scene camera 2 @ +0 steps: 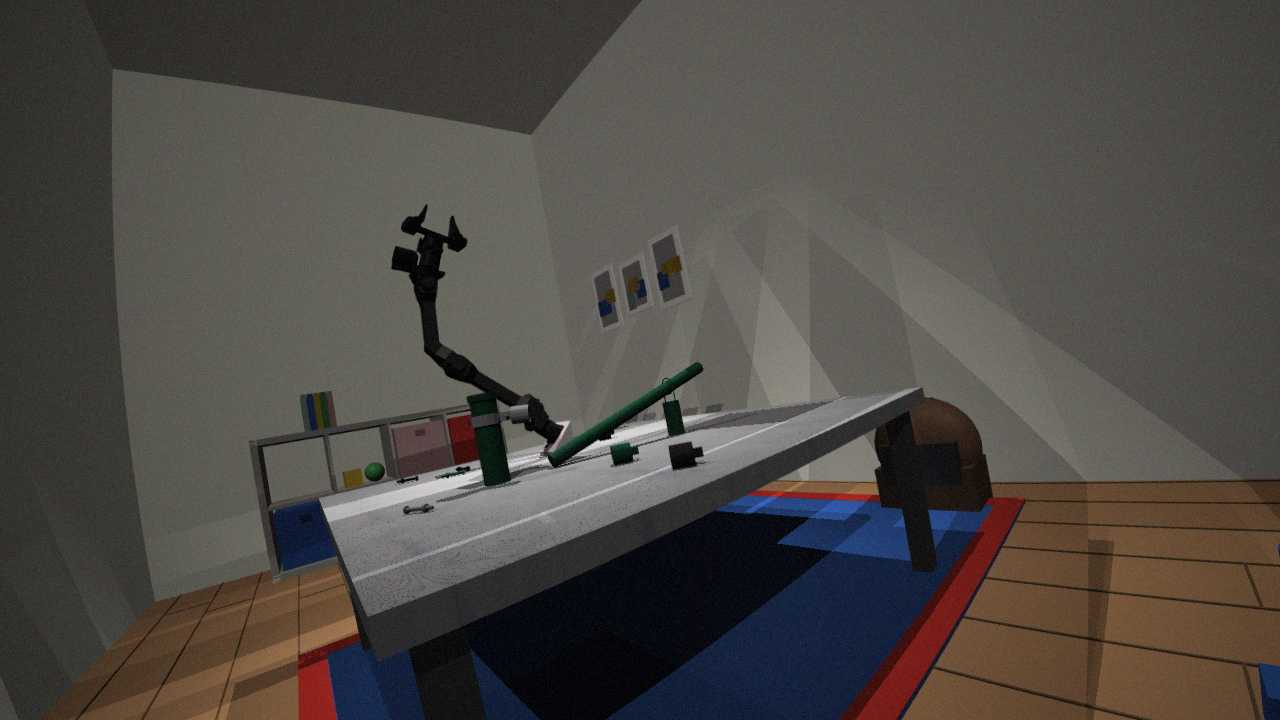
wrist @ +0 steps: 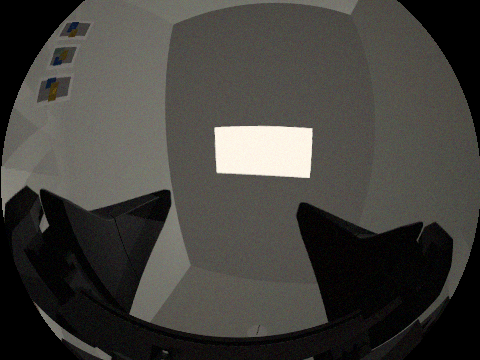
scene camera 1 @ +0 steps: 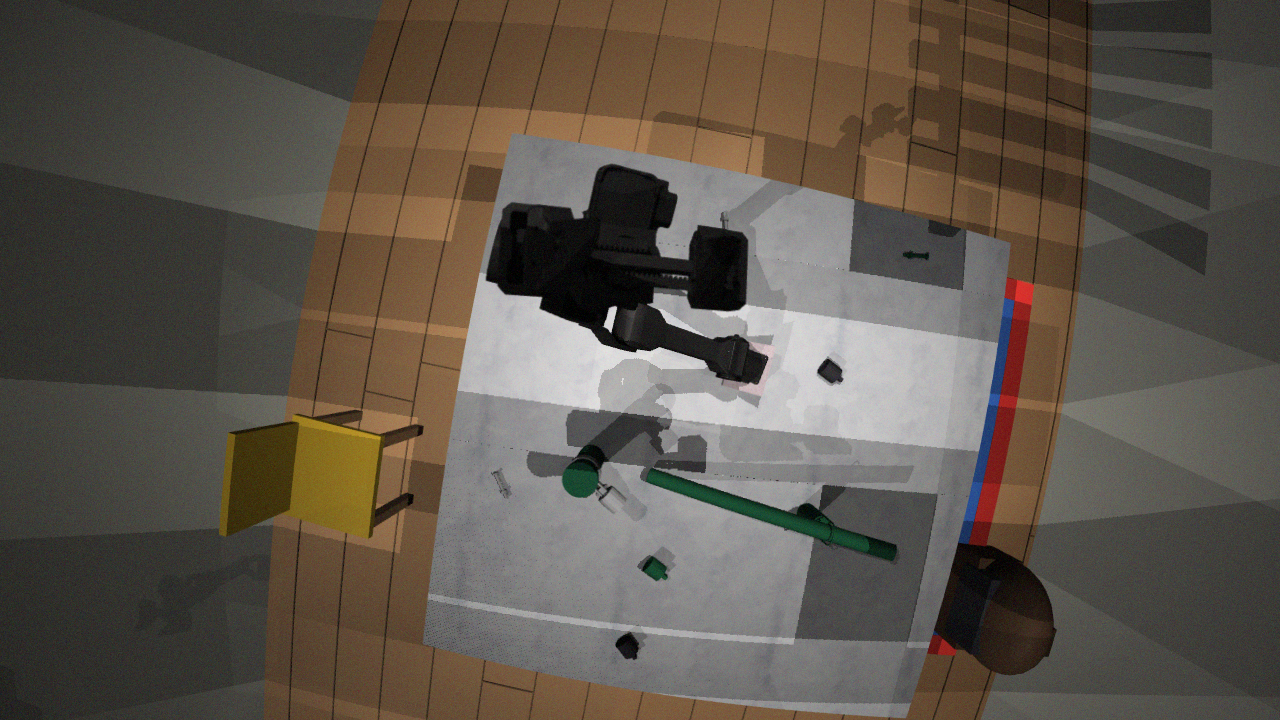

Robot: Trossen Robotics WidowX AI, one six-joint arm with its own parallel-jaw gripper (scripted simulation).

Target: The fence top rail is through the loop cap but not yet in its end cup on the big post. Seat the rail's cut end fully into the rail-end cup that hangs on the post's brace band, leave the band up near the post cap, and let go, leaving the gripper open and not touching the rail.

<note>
The gripper (scene camera 1: 669, 235) is open, holding nothing. Also in view: a green top rail (scene camera 1: 709, 495) and a big green post (scene camera 2: 489, 439).
The green top rail is seen too in scene camera 2 (scene camera 2: 556, 458). The gripper is seen too in scene camera 2 (scene camera 2: 439, 210) and in the wrist view (wrist: 235, 204). The big green post shows as well in scene camera 1 (scene camera 1: 580, 479). The wrist view does not show the green top rail: it is out of frame.
</note>
